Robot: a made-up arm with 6 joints.
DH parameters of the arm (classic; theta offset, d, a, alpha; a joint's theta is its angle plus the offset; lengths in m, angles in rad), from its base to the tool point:
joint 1: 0 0.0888 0 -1.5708
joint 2: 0.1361 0 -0.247 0
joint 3: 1.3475 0 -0.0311 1.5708
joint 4: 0 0.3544 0 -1.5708
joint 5: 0 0 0.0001 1.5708
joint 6: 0 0.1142 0 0
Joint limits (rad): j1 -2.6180..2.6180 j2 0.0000..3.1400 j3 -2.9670..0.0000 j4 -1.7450..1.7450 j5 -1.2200..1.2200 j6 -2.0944..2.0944
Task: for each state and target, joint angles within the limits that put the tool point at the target. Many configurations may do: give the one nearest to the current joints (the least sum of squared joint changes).
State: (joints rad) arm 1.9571 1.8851 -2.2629 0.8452 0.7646 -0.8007
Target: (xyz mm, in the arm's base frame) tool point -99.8 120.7 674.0
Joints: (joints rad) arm 1.8144 1.1598 -2.2206 0.7123 1.1368 -0.8007
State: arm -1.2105 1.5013 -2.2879 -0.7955 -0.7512 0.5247
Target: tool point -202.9 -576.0 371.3
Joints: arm -1.9740 2.1421 -2.1023 -0.7494 -0.5318 0.5247
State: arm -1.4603 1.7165 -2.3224 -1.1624 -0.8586 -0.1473
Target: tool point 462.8 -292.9 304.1
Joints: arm -0.7453 1.9794 -1.7704 -1.3435 -1.0908 -0.1473
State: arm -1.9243 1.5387 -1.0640 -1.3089 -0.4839 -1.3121
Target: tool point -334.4 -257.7 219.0
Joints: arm -2.5756 1.3195 -0.8920 -1.3111 -0.3544 -1.3121
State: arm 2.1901 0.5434 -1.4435 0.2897 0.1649 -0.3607
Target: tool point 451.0 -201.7 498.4
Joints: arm 2.6180 0.0000 -1.8760 0.7642 -0.6994 -0.3607
